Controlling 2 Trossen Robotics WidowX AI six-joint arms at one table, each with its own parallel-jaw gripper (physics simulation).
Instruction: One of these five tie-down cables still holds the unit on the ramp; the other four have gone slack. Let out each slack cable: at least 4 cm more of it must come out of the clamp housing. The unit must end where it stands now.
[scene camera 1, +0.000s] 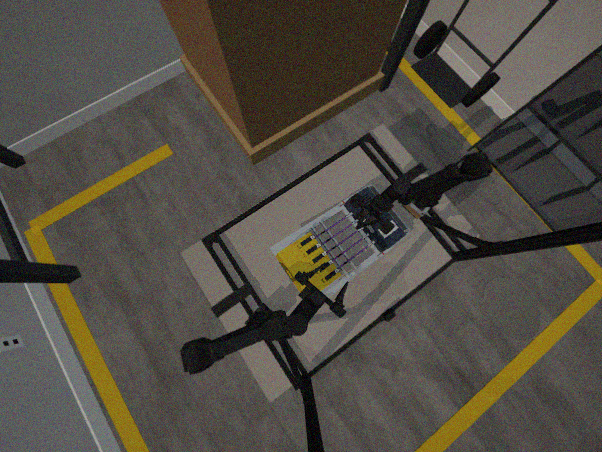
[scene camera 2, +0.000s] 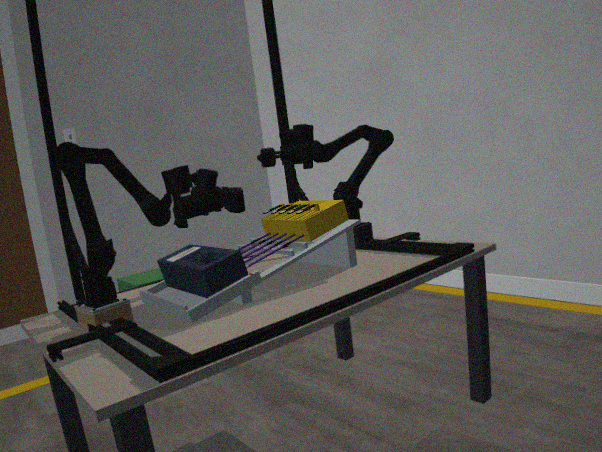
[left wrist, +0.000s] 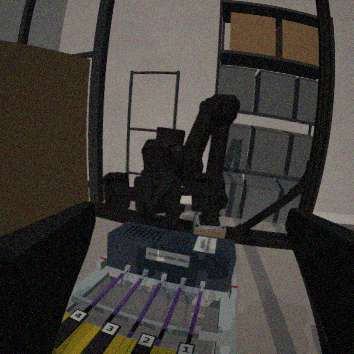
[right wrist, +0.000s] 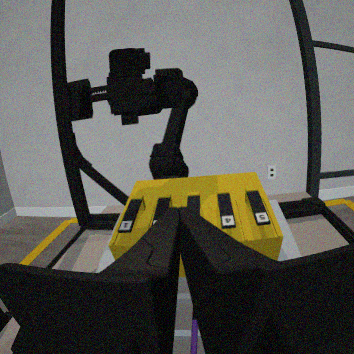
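Note:
The dark blue unit (scene camera 1: 395, 241) (scene camera 2: 200, 272) (left wrist: 170, 252) rests low on the pale ramp (scene camera 2: 345, 250) (left wrist: 227, 320). The yellow clamp housing (scene camera 1: 287, 257) (scene camera 2: 327, 222) (right wrist: 200, 185) sits at its upper end, with black levers on top. Tags 1, 4 and 5 read in the right wrist view; the fingers hide part of the middle. Purple cables (scene camera 2: 272, 245) (left wrist: 171, 312) run from housing to unit; all look nearly straight, so slack cannot be told. My left gripper (scene camera 1: 337, 276) is open above the housing. My right gripper (scene camera 2: 243, 200) (right wrist: 177, 216) is shut, empty, above the unit and cables, pointing toward the housing.
Black frame rails (scene camera 1: 285, 190) (scene camera 2: 300, 305) edge the table, with uprights at its ends. A green block (scene camera 2: 140, 280) lies behind the unit in scene camera 2. A big brown box (scene camera 1: 300, 65) stands beside the table. A hand truck (scene camera 1: 440, 80) and shelving are beyond the right arm.

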